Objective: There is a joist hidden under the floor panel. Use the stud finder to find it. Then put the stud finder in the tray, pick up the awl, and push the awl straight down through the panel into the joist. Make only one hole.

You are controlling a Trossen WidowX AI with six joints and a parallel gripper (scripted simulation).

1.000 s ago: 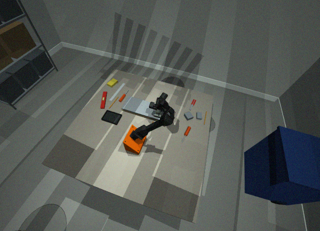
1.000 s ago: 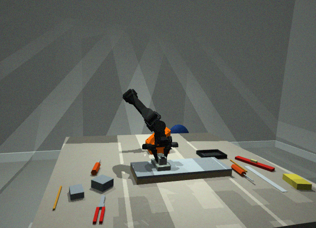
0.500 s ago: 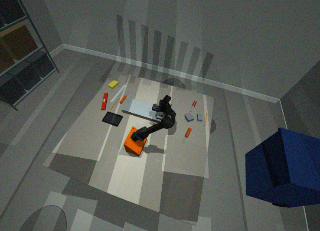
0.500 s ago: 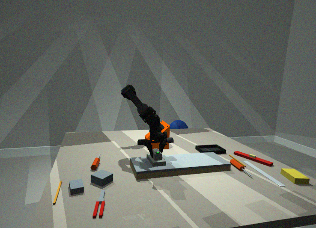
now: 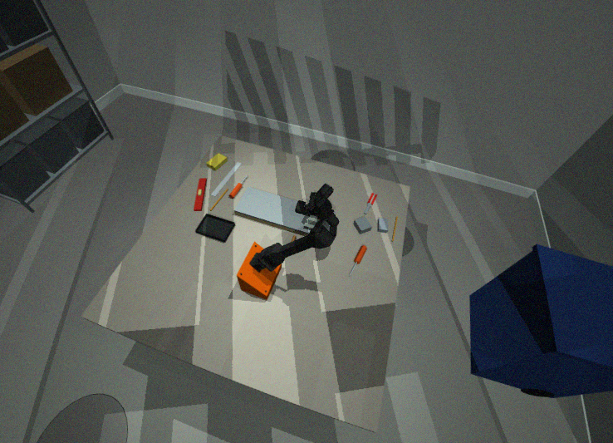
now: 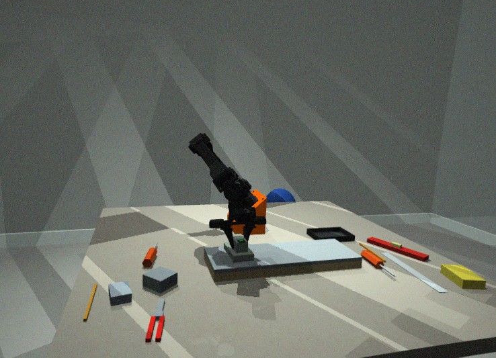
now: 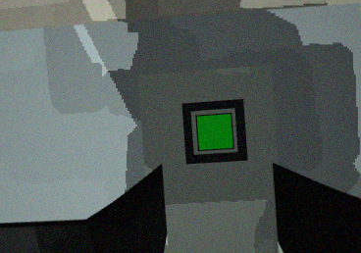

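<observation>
The black tray lies 440 mm to the left of my gripper tip, 260 mm behind it and 50 mm below it. Round my gripper tip: awl: 190 mm behind, 60 mm below, 50 mm to the left; ruler: 590 mm to the left, 70 mm ahead, 60 mm below; stud finder: 20 mm above, 10 mm ahead.
</observation>
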